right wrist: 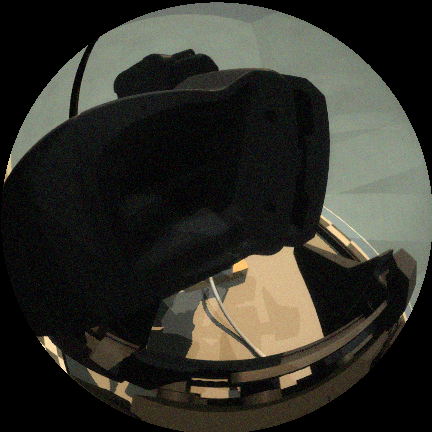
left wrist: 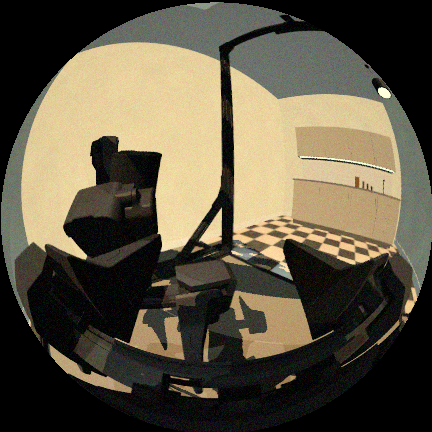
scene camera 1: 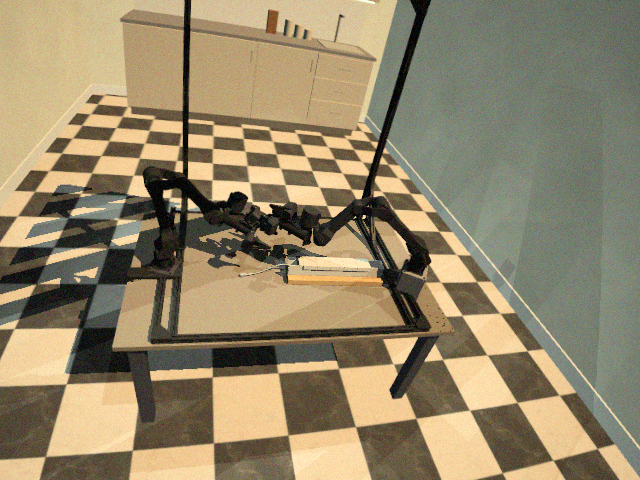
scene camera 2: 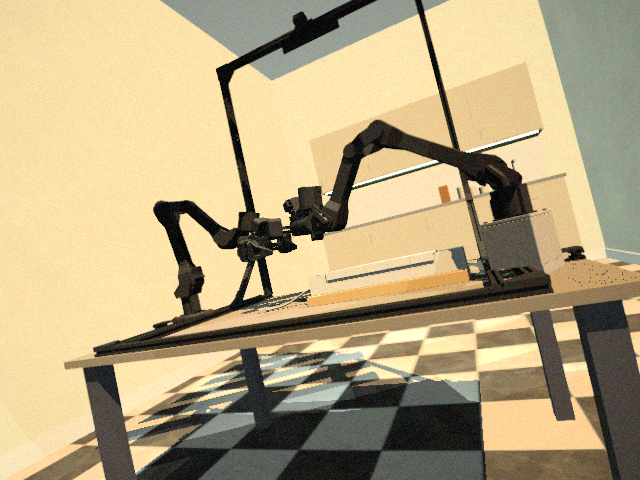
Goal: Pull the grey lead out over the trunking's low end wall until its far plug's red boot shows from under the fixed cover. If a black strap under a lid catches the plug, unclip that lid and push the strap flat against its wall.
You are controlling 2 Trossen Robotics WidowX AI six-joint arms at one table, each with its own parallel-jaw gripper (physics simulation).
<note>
I see my left gripper [scene camera 2: 286, 228], my right gripper [scene camera 2: 284, 249] and a trunking [scene camera 1: 295, 274].
My left gripper is seen too in the left wrist view [left wrist: 224, 243] and in scene camera 1 [scene camera 1: 263, 208]. My right gripper shows as well in the right wrist view [right wrist: 237, 248], in the left wrist view [left wrist: 132, 389] and in scene camera 1 [scene camera 1: 274, 241].
</note>
